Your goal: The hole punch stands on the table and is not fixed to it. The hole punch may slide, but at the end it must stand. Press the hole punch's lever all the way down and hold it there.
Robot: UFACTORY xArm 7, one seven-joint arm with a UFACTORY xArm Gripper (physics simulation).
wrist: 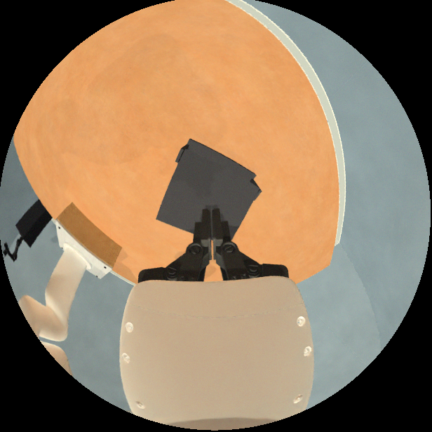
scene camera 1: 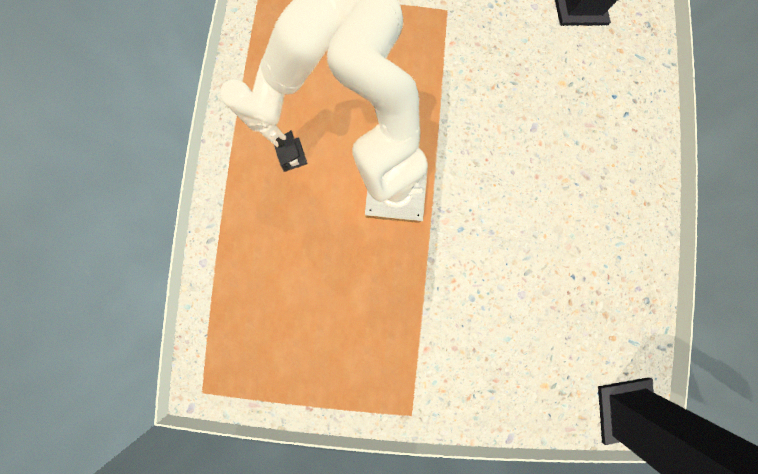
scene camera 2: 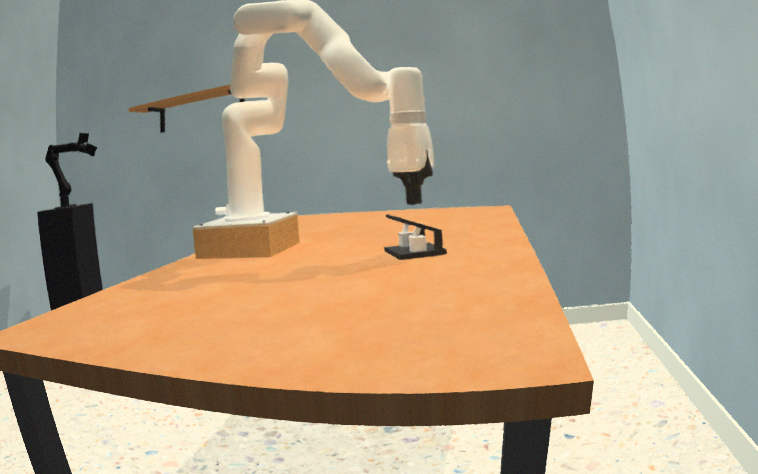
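Seen in the pictures: gripper, fingertip midpoint: (scene camera 1: pixel 280 144) (scene camera 2: pixel 414 204); arm's base at its link origin: (scene camera 2: pixel 246 218).
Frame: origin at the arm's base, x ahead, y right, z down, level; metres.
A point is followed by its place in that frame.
The black hole punch (scene camera 1: pixel 289 152) {x 0.400, y 0.195, z 0.010 m} (scene camera 2: pixel 436 252) {x 0.457, y 0.268, z 0.076 m} stands upright on the table (scene camera 1: pixel 313 313) {x 0.378, y -0.451, z 0.083 m} (scene camera 2: pixel 313 335) {x 0.246, y 0.779, z 0.083 m} (wrist: pixel 125 85). Its lever (scene camera 2: pixel 410 221) {x 0.406, y 0.275, z 0.007 m} (wrist: pixel 202 182) is up: in scene camera 2 it slopes from a raised free end on the left to the hinge post at the right. White parts show under the lever. My gripper (scene camera 2: pixel 413 202) {x 0.420, y 0.215, z -0.024 m} (wrist: pixel 211 219) is shut and empty, pointing down. Its fingertips hang a little above the lever, with a gap in scene camera 2. In the wrist view they overlap the lever's near part. In scene camera 1 the fingertips are hard to make out.
The arm's base stands on a wooden block (scene camera 2: pixel 231 242) {x -0.019, y 0.118, z 0.044 m} (wrist: pixel 90 232) on the table, left of the punch in scene camera 2. A black pedestal (scene camera 2: pixel 69 251) with a small black arm stands beyond the table. A wall shelf (scene camera 2: pixel 184 99) hangs behind my arm.
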